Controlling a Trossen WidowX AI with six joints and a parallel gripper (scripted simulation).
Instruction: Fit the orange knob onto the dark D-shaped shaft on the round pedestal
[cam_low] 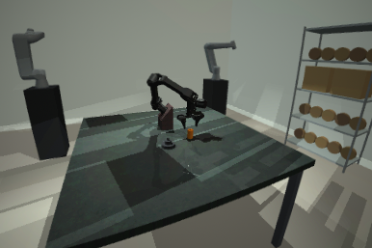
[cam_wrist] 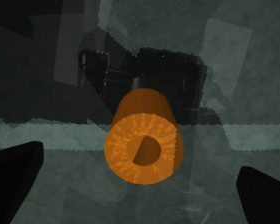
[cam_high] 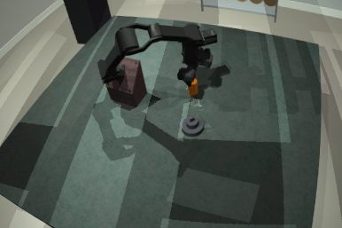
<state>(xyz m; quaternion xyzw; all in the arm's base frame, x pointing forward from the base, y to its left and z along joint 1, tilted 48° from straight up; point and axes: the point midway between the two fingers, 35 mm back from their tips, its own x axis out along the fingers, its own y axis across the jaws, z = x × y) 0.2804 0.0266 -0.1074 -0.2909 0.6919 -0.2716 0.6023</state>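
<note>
My gripper tip is now 5 cm above the orange knob. The rest, counted from my gripper tip: round pedestal: 18 cm to the right, 6 cm ahead, 4 cm below.
</note>
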